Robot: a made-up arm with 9 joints. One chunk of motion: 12 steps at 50 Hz.
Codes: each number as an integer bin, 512 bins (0 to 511) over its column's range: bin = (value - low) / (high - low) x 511, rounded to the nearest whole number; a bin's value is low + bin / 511 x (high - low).
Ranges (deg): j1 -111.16..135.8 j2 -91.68..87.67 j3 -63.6..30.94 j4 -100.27..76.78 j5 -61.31..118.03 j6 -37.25..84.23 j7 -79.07..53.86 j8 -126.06..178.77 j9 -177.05..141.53
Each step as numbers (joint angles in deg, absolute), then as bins.
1 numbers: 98.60 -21.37 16.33 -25.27 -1.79 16.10 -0.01 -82.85 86.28
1 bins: 434 200 432 216 170 224 304 72 422
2 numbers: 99.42 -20.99 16.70 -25.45 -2.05 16.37 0.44 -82.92 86.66
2 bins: 436 201 434 216 169 226 306 72 423
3 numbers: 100.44 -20.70 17.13 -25.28 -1.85 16.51 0.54 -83.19 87.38
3 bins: 438 202 436 216 169 226 306 72 424
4 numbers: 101.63 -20.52 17.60 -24.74 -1.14 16.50 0.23 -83.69 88.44
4 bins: 440 203 439 218 171 226 305 71 426
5 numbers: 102.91 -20.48 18.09 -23.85 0.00 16.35 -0.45 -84.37 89.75
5 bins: 443 203 442 221 175 225 302 70 428
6 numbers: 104.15 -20.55 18.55 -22.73 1.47 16.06 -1.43 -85.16 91.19
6 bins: 446 203 444 224 179 224 298 69 430
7 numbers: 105.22 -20.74 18.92 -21.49 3.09 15.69 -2.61 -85.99 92.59
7 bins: 448 202 446 227 183 223 294 67 433
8 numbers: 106.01 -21.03 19.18 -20.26 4.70 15.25 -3.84 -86.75 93.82
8 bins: 449 201 447 231 188 221 289 66 434
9 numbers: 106.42 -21.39 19.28 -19.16 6.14 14.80 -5.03 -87.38 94.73
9 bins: 450 200 448 234 192 219 285 65 436
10 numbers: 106.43 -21.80 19.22 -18.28 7.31 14.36 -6.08 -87.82 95.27
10 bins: 450 199 448 237 196 217 281 64 437
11 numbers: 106.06 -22.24 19.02 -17.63 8.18 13.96 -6.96 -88.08 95.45
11 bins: 449 198 447 239 198 215 277 64 437
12 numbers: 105.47 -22.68 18.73 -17.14 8.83 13.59 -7.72 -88.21 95.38
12 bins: 448 197 445 240 200 214 274 63 437
